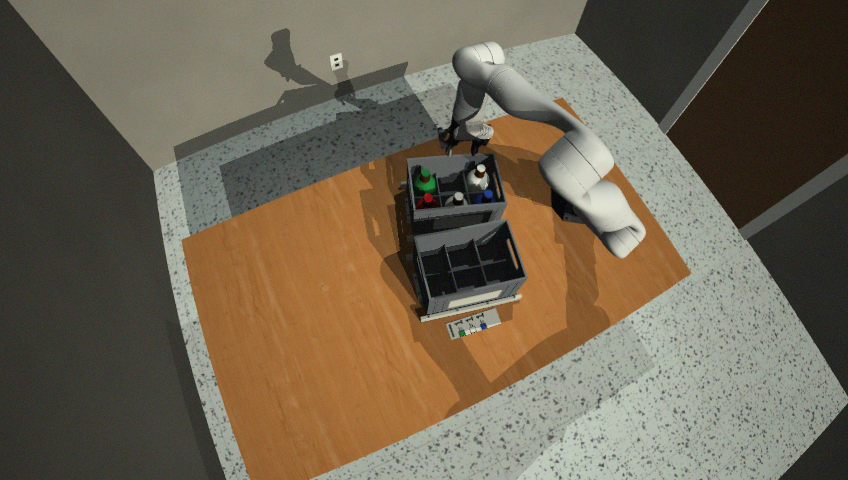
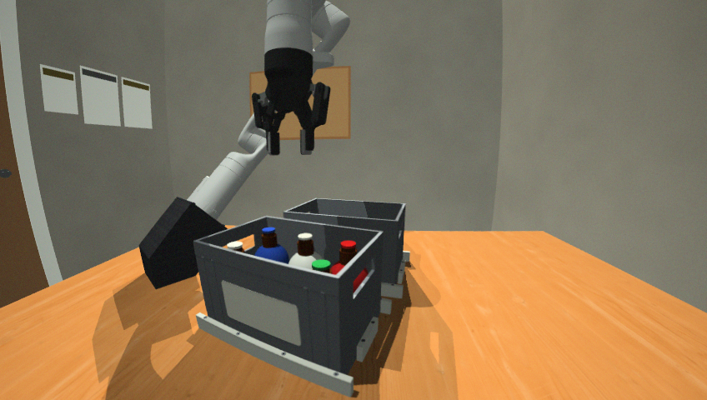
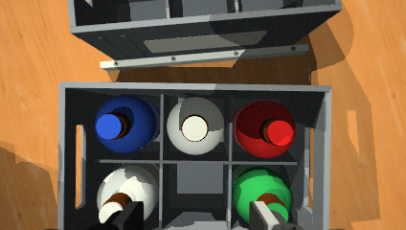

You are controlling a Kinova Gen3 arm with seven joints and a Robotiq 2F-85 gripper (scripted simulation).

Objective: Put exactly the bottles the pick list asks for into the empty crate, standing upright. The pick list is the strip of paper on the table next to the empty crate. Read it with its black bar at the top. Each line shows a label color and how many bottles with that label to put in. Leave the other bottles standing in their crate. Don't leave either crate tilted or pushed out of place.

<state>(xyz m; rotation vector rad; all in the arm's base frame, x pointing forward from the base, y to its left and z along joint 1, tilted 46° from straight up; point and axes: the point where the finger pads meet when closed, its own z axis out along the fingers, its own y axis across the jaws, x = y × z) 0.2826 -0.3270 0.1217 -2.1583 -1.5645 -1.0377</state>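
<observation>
Right now the green bottle is 70 mm ahead of my hand, 60 mm to the right of it and 240 mm below it. Round my hand: red bottle 90 mm ahead, 20 mm to the left, 240 mm below; blue bottle 80 mm behind, 60 mm to the left, 240 mm below; pick list 50 mm ahead, 380 mm to the left, 320 mm below.
</observation>
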